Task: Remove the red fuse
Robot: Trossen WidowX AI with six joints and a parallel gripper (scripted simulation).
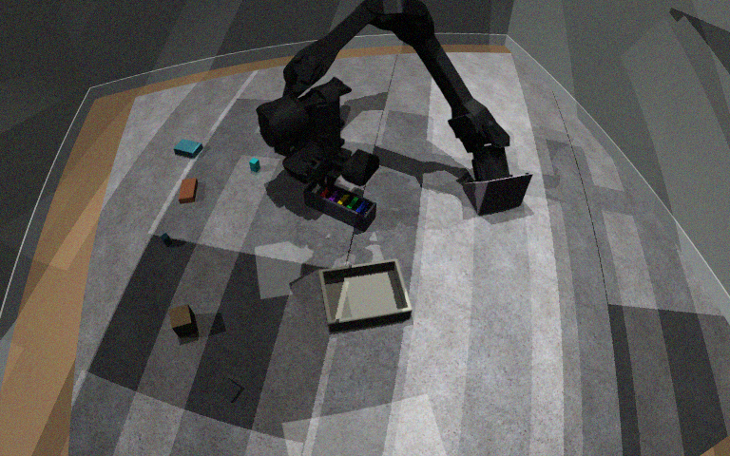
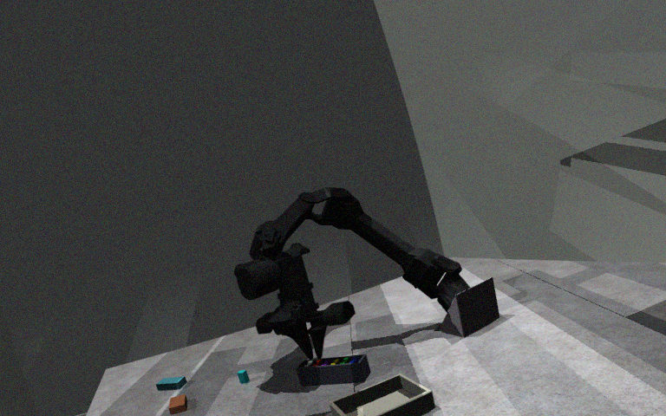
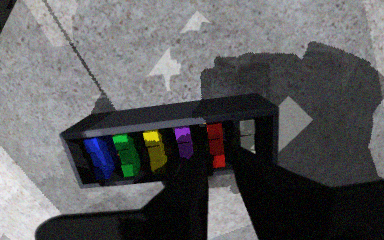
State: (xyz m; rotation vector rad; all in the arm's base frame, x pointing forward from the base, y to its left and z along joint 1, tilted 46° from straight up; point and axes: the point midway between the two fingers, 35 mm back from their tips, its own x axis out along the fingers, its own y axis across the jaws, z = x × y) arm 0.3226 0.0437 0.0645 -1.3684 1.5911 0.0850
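Right now my gripper tip is 2 cm above the red fuse. The rest, counted from my gripper tip: yellow fuse: 3 cm behind, 2 cm to the left, 2 cm below; then purple fuse: 2 cm below, 2 cm behind, 1 cm to the left; then green fuse: 5 cm behind, 3 cm to the left, 2 cm below.
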